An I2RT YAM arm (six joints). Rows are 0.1 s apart.
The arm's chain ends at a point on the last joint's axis. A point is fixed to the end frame.
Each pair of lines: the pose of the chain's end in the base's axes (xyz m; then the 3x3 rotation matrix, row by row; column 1 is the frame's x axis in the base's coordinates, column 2 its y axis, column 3 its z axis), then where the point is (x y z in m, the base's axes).
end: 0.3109 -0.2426 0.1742; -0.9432 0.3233 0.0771; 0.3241 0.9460 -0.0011; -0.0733 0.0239 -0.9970
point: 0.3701 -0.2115 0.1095
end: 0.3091 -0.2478 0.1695; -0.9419 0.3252 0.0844; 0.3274 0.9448 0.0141; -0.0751 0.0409 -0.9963
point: 0.3688 -0.2158 0.1058
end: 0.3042 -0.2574 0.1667; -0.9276 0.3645 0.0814; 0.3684 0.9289 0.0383; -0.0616 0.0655 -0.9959
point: 0.3650 -0.2262 0.1036
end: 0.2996 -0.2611 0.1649; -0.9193 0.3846 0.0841; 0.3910 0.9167 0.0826; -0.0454 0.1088 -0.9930
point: 0.3612 -0.2283 0.1034
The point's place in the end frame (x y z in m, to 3 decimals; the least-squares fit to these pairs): -0.041 0.047 0.069
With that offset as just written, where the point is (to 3 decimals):
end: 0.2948 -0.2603 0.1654; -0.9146 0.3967 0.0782; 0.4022 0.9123 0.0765; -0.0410 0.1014 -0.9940
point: 0.356 -0.229 0.103
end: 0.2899 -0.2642 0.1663; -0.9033 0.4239 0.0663; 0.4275 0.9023 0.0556; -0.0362 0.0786 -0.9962
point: 0.351 -0.235 0.103
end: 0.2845 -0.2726 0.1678; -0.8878 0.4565 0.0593; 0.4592 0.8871 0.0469; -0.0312 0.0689 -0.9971
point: 0.346 -0.246 0.104
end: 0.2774 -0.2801 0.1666; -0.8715 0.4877 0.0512; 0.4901 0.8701 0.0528; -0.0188 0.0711 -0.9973
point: 0.340 -0.256 0.102
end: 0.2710 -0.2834 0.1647; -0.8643 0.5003 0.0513; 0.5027 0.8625 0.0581; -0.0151 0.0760 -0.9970
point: 0.333 -0.259 0.100
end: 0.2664 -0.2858 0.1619; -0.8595 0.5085 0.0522; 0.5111 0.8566 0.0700; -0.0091 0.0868 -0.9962
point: 0.329 -0.262 0.098
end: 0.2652 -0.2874 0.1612; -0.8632 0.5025 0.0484; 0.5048 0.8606 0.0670; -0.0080 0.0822 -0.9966
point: 0.328 -0.263 0.097
